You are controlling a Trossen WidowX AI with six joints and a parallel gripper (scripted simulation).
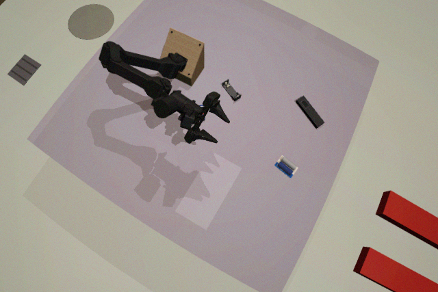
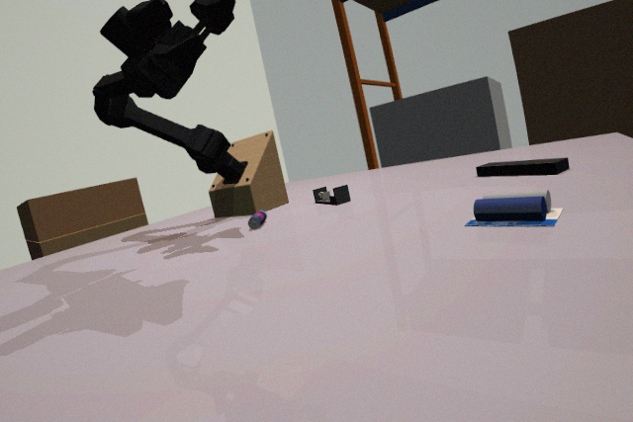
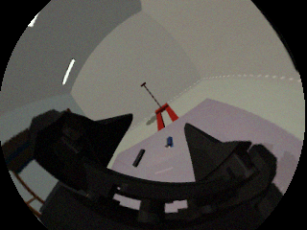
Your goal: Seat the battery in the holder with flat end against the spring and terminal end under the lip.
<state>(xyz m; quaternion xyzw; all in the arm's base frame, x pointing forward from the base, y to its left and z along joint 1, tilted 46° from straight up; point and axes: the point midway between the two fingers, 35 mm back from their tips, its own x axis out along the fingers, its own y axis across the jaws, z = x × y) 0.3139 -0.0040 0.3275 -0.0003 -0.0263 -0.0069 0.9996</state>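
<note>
Now: the battery 170 mm behind my gripper tip, 120 mm to the left of it and 300 mm below it. Also, from my gripper tip: card: 270 mm ahead, 120 mm to the left, 300 mm below; black bar: 250 mm ahead, 400 mm to the left, 300 mm below.
</note>
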